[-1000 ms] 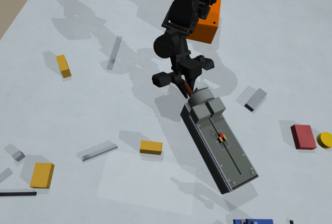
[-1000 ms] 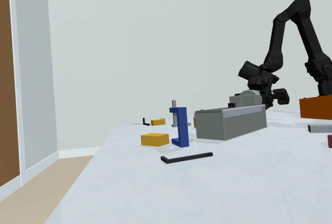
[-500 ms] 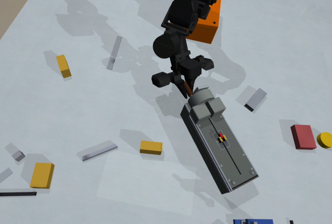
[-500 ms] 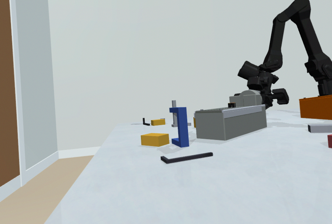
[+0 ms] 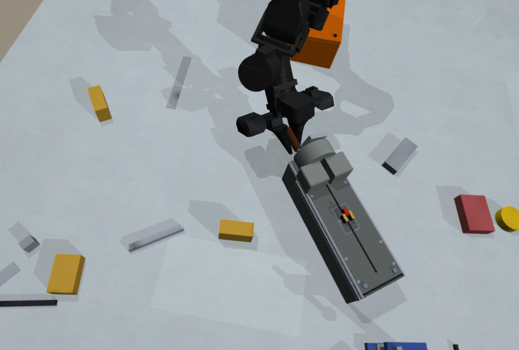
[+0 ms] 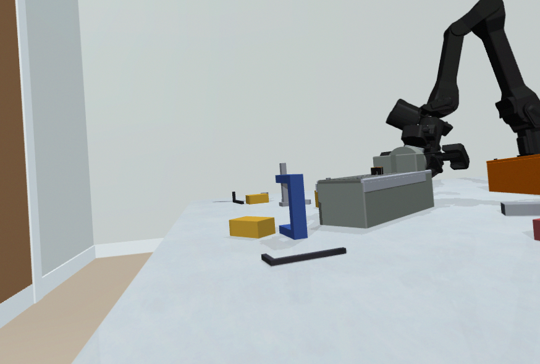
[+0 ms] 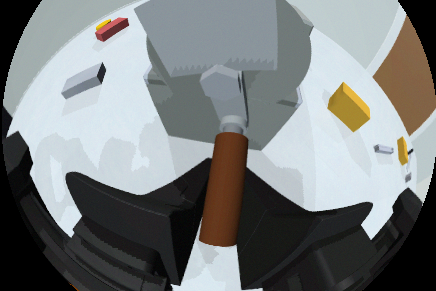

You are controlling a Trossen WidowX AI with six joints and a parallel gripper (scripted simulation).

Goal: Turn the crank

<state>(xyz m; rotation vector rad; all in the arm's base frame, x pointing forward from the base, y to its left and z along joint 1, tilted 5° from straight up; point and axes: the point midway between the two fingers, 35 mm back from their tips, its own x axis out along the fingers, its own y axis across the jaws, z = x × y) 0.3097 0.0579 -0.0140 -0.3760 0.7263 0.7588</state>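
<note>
Right now the brown handle is 3 cm above my gripper tip, 1 cm to the right of it and 1 cm behind it. Also, from my gripper tip: red pointer (12 cm to the left, 10 cm ahead, 5 cm above); grey block (22 cm to the left, 11 cm behind, 3 cm below); blue clamp (27 cm ahead, 26 cm to the left, 2 cm above).
</note>
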